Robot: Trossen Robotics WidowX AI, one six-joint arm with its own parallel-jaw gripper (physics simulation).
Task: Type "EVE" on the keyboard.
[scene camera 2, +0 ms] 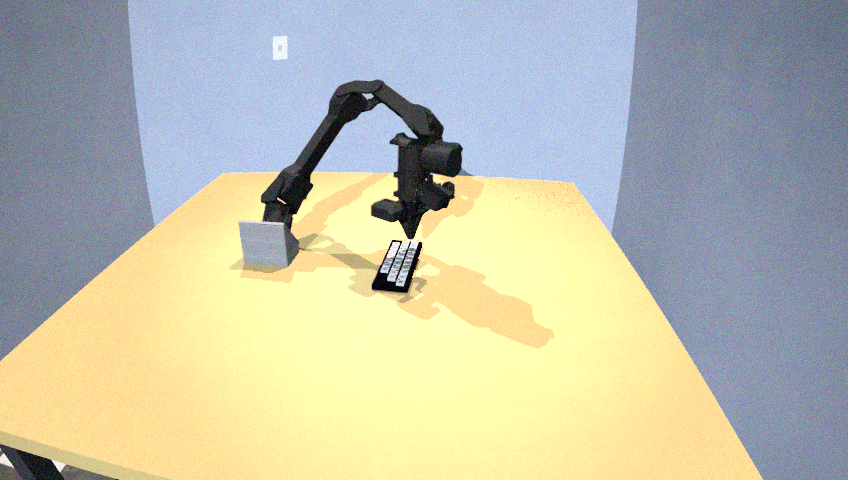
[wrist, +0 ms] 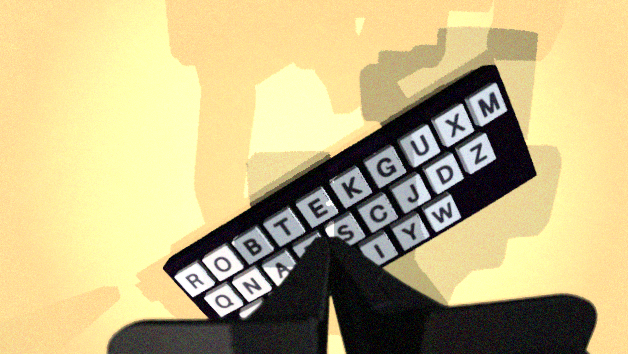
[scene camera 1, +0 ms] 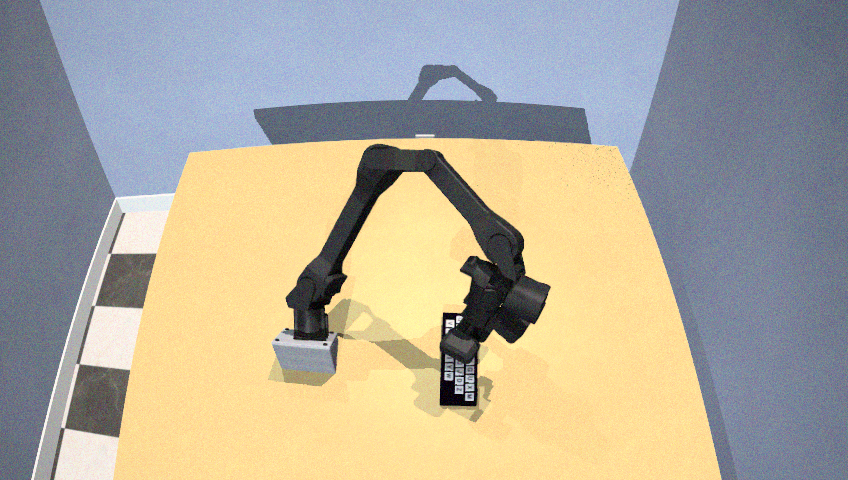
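Where they show: gripper, fingertip midpoint: [scene camera 2: 410, 238] [wrist: 326, 247] [scene camera 1: 474, 341]; arm's base, origin of the base link: [scene camera 2: 273, 232] [scene camera 1: 309, 336].
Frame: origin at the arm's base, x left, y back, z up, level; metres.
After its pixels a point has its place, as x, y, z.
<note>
The black keyboard [scene camera 1: 447, 394] @(-0.123, -0.255, -0.047) [scene camera 2: 380, 284] @(-0.138, -0.256, -0.047) [wrist: 506, 162] @(-0.129, -0.259, -0.047) with white keys lies flat on the table. In the wrist view it runs diagonally. The E key [wrist: 318, 208] @(-0.033, -0.311, -0.042) is in its upper row, between the T key [wrist: 283, 228] @(-0.012, -0.315, -0.042) and the K key [wrist: 351, 188] @(-0.053, -0.308, -0.042). My gripper [scene camera 2: 410, 236] @(-0.036, -0.314, 0.006) [wrist: 326, 247] @(-0.036, -0.314, 0.006) is shut and empty, its tips pointing down above the keyboard, apart from the keys. In the wrist view the tips overlap the middle row, left of the S key [wrist: 345, 231] @(-0.036, -0.291, -0.042), and hide part of a key and several lower-row keys. I cannot read a V key there.
The arm's grey base block [scene camera 1: 305, 355] @(-0.050, 0.009, 0.011) [scene camera 2: 263, 243] @(-0.050, 0.012, -0.005) stands on the table [scene camera 1: 238, 237] @(0.319, 0.194, -0.060) [scene camera 2: 357, 368] @(-0.387, -0.234, -0.060), left of the keyboard in both scene views. The arm arches up from it and down to the keyboard. Walls stand behind and at the sides. Arm shadows cross the table.
</note>
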